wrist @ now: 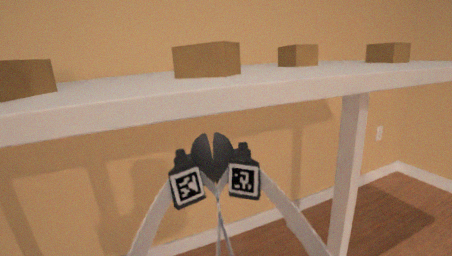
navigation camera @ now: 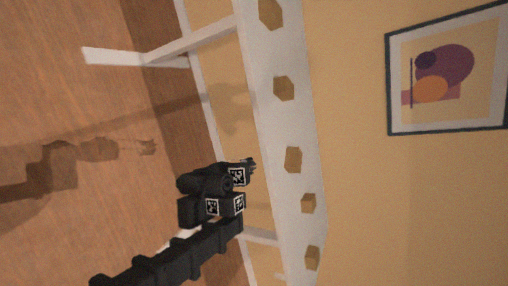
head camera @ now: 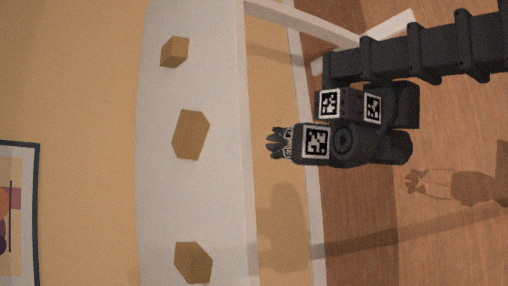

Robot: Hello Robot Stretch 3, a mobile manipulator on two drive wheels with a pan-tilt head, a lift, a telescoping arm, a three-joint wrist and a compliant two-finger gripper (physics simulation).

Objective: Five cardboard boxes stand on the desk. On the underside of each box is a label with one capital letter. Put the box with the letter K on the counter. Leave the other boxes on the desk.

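Places are measured from the robot's base along level axes (x ahead, y left, z up), in metres.
Pixels of known places: gripper, between the fingertips: (wrist: 211, 150) (navigation camera: 253, 165) (head camera: 270, 142).
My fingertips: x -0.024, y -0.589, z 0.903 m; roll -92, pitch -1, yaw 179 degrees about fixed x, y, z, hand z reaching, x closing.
Behind a point stands the place of what it marks.
Five plain brown cardboard boxes stand in a row on the white desk (head camera: 215, 200) @[x 0.097, y -0.695, z 0.951 m] (navigation camera: 280, 125) @[x 0.109, y -0.741, z 0.951 m] (wrist: 125, 110) @[x 0.043, y -0.599, z 0.941 m]. One box (head camera: 191, 135) @[x -0.031, y -0.758, z 0.986 m] (navigation camera: 293, 159) @[x -0.027, y -0.761, z 0.987 m] (wrist: 206, 60) @[x -0.032, y -0.758, z 0.976 m] is across the desk edge from the gripper. Another box (head camera: 193, 262) @[x 0.229, y -0.693, z 0.995 m] (navigation camera: 283, 88) @[x 0.236, y -0.694, z 0.991 m] (wrist: 25, 80) @[x 0.217, y -0.730, z 0.973 m] and a smaller-looking box (head camera: 175, 51) @[x -0.254, y -0.921, z 0.988 m] (navigation camera: 308, 203) @[x -0.251, y -0.921, z 0.988 m] (wrist: 298, 55) @[x -0.247, y -0.920, z 0.976 m] flank it. The end boxes are one box (navigation camera: 270, 13) @[x 0.459, y -0.618, z 0.993 m] and another box (navigation camera: 312, 257) @[x -0.500, y -0.919, z 0.988 m] (wrist: 388, 52) @[x -0.499, y -0.928, z 0.977 m]. Their undersides and letters are hidden. My gripper (head camera: 270, 143) @[x -0.024, y -0.589, z 0.903 m] (navigation camera: 254, 165) @[x -0.024, y -0.589, z 0.903 m] (wrist: 211, 150) @[x -0.024, y -0.589, z 0.903 m] is shut and empty, in front of the desk edge and below the top. The counter does not show.
The wall behind the desk carries a framed picture (head camera: 19, 215) @[x 0.280, y -1.339, z 1.407 m] (navigation camera: 387, 85) @[x 0.299, y -1.333, z 1.345 m]. A white desk leg (wrist: 350, 170) @[x -0.557, y -1.107, z 0.547 m] stands right of the gripper in the wrist view. My dark telescoping arm (head camera: 440, 50) @[x -0.097, y -0.182, z 1.018 m] (navigation camera: 175, 260) @[x -0.085, y -0.180, z 1.018 m] extends over the wooden floor (head camera: 450, 260) @[x 0.355, y -0.584, z 0.001 m] (navigation camera: 75, 200) @[x -0.166, y -0.421, z 0.000 m].
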